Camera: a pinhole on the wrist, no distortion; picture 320 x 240 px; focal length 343.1 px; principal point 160.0 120.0 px. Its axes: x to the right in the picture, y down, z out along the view. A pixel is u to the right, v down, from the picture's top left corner.
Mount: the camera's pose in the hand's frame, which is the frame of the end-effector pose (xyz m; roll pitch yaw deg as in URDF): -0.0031 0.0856 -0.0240 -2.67 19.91 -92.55
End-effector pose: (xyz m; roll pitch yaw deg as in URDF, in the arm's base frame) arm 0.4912 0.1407 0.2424 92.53 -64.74 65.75
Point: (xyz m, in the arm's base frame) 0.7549 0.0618 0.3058
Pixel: 127 192
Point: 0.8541 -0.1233 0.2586
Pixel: 16 86
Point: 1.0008 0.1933 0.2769
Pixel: 221 202
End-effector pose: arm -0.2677 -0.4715 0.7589 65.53 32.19 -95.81
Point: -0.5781 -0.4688 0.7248
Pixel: 263 157
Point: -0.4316 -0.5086 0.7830
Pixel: 215 168
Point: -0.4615 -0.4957 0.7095
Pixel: 306 210
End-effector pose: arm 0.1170 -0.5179 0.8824 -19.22 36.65 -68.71
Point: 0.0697 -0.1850 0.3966
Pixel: behind the camera
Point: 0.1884 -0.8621 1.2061
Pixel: 240 170
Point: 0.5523 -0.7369 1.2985
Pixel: 10 129
